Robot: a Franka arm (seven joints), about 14 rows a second.
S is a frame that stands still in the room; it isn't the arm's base.
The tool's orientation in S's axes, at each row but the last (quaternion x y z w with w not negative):
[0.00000, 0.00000, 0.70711, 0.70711]
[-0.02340, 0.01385, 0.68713, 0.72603]
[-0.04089, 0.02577, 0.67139, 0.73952]
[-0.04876, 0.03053, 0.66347, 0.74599]
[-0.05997, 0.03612, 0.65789, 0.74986]
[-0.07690, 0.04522, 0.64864, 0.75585]
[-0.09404, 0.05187, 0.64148, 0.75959]
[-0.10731, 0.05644, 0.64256, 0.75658]
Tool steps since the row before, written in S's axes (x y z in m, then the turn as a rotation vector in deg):
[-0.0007, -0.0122, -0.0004, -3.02, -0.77, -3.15]
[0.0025, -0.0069, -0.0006, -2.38, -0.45, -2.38]
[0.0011, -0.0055, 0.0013, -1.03, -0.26, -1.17]
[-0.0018, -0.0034, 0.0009, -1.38, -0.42, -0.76]
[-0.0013, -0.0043, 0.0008, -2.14, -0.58, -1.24]
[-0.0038, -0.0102, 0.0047, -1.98, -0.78, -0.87]
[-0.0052, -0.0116, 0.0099, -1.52, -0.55, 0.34]
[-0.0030, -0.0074, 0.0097, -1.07, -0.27, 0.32]
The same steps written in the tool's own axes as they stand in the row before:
[-0.0122, 0.0007, -0.0004, -0.77, 3.02, -3.15]
[-0.0067, -0.0029, -0.0010, -0.46, 2.39, -2.37]
[-0.0055, -0.0017, 0.0008, -0.25, 1.03, -1.17]
[-0.0037, 0.0014, 0.0005, -0.49, 1.35, -0.78]
[-0.0045, 0.0007, 0.0002, -0.69, 2.10, -1.25]
[-0.0113, 0.0020, 0.0030, -0.92, 1.89, -0.93]
[-0.0141, 0.0025, 0.0075, -0.86, 1.38, 0.28]
[-0.0098, 0.0010, 0.0078, -0.51, 0.98, 0.30]

